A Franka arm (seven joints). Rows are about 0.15 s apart.
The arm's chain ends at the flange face. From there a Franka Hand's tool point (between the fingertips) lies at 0.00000 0.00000 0.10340 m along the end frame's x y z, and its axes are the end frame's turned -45 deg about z.
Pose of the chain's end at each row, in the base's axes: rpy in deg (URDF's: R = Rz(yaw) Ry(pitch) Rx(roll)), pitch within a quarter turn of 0, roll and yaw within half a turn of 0; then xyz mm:
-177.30 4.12 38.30 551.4 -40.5 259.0
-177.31 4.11 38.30 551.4 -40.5 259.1
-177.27 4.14 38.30 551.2 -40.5 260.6
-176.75 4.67 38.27 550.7 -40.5 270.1
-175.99 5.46 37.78 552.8 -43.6 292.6
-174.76 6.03 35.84 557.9 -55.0 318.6
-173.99 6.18 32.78 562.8 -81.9 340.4
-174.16 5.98 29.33 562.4 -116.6 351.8
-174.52 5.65 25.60 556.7 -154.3 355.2
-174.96 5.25 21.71 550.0 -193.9 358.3
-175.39 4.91 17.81 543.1 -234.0 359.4
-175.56 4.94 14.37 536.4 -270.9 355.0
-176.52 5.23 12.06 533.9 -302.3 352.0
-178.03 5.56 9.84 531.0 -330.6 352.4
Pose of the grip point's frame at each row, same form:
-175.18 1.01 83.25 542.6 -41.3 156.0
-175.19 1.01 83.25 542.6 -41.3 156.1
-175.14 1.00 83.24 542.3 -41.3 157.6
-174.40 1.01 83.19 540.5 -41.1 167.2
-173.31 1.03 82.65 540.6 -43.9 189.9
-172.04 0.58 80.60 543.6 -53.7 216.2
-171.39 0.14 77.47 547.6 -78.8 238.2
-171.65 0.12 74.03 547.9 -112.7 249.5
-172.14 0.14 70.34 543.3 -149.8 252.8
-172.73 0.16 66.49 537.9 -188.9 255.7
-173.27 0.22 62.63 532.2 -228.8 256.7
-173.37 0.36 59.20 525.8 -265.3 252.3
-173.84 1.24 56.97 523.4 -298.1 249.2
-174.68 2.54 54.86 520.5 -328.8 249.5

